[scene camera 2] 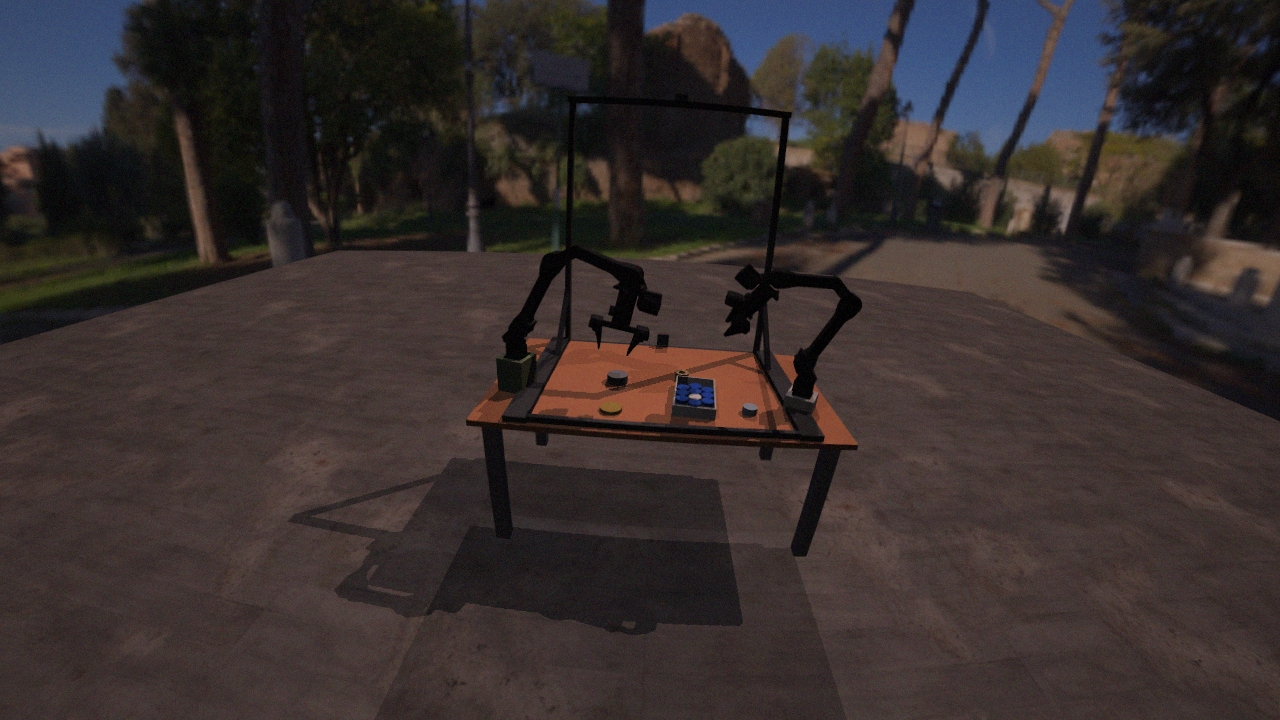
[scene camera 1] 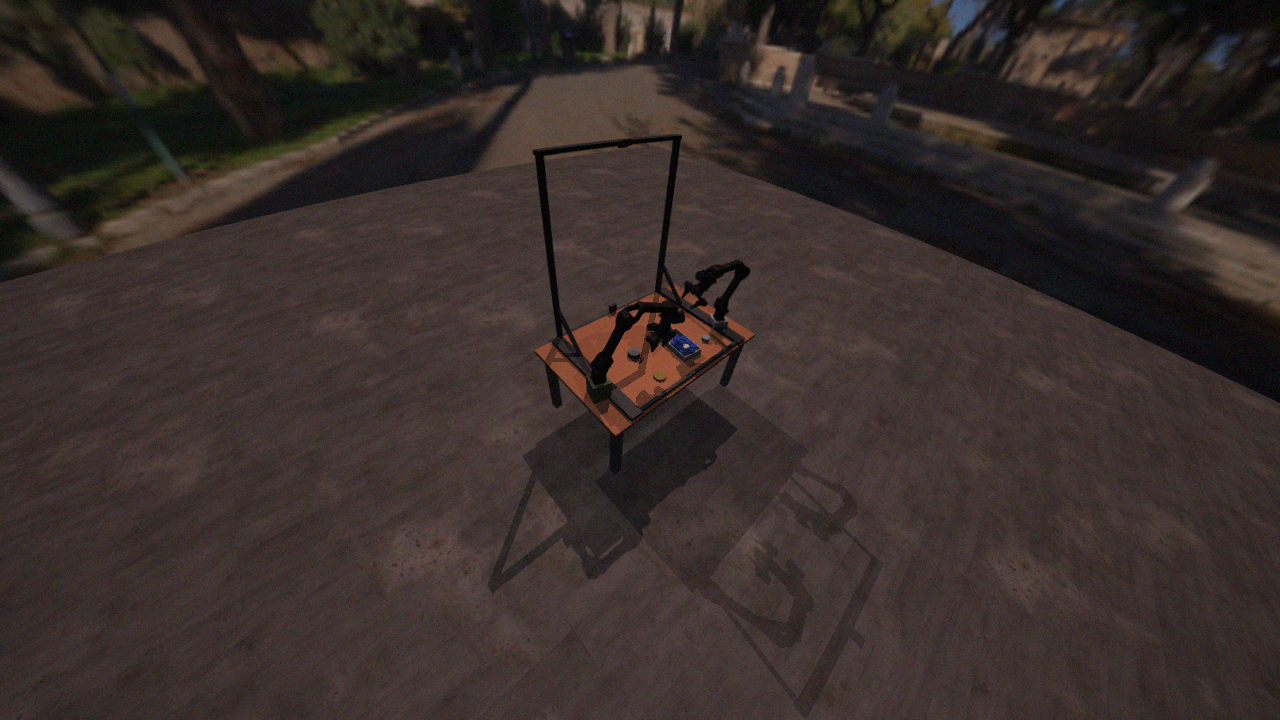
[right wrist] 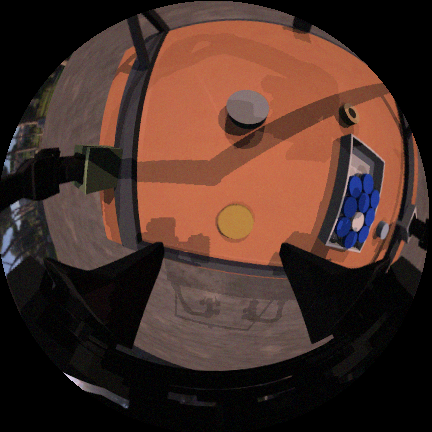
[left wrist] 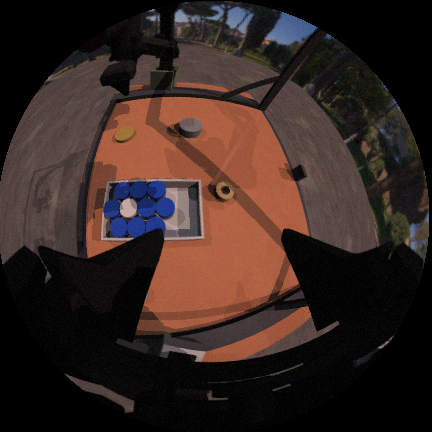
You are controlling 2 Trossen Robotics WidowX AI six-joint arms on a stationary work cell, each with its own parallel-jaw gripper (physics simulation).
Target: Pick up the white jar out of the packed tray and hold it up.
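Pixels of known places: left gripper, fingertip midpoint: (scene camera 2: 725,328) (scene camera 1: 685,303) (left wrist: 224,234); right gripper, fingertip midpoint: (scene camera 2: 612,352) (scene camera 1: 657,349) (right wrist: 223,249) (left wrist: 129,84); left arm's base, origin of the base link: (scene camera 2: 802,393) (scene camera 1: 718,317); right arm's base, origin of the base link: (scene camera 2: 516,355) (scene camera 1: 598,379) (right wrist: 78,167) (left wrist: 165,68).
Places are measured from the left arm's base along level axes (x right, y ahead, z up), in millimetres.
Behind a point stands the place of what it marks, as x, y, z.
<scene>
The white jar (scene camera 2: 695,396) {-221, 311, -13} (left wrist: 128,207) {-218, 312, -13} (right wrist: 358,221) {-219, 310, -13} stands in the grey tray (scene camera 2: 695,414) {-282, 279, -43} (left wrist: 202,212) {-63, 366, -17} (right wrist: 336,200) {-228, 385, -33}, with several blue jars (left wrist: 165,207) {-140, 345, -13} (right wrist: 355,186) {-179, 376, -13} around it. In the left wrist view it is second from the left in the middle row, and the tray's right end holds no jars. My left gripper (scene camera 1: 690,295) {-61, 293, 186} (left wrist: 224,234) {-61, 293, 186} is open and empty, above the table; one fingertip overlaps the tray's lower edge in its wrist view. My right gripper (scene camera 2: 614,349) {-362, 548, 126} (right wrist: 223,249) {-362, 548, 126} is open and empty, above the table on the left side of scene camera 2.
A grey disc (scene camera 2: 616,377) {-230, 616, -28} (left wrist: 190,126) {-197, 617, -27} (right wrist: 248,107) {-205, 625, -28}, a yellow disc (scene camera 2: 610,408) {-408, 519, -46} (left wrist: 125,134) {-384, 517, -46} (right wrist: 235,221) {-395, 525, -45} and a small pale cylinder (scene camera 2: 750,409) {-159, 136, -33} (right wrist: 383,230) {-143, 150, -33} lie on the table. A tan ring (left wrist: 218,193) {-39, 435, -33} lies beside the tray. A tall black frame (scene camera 2: 626,101) {109, 852, 968} stands at the table's back.
</scene>
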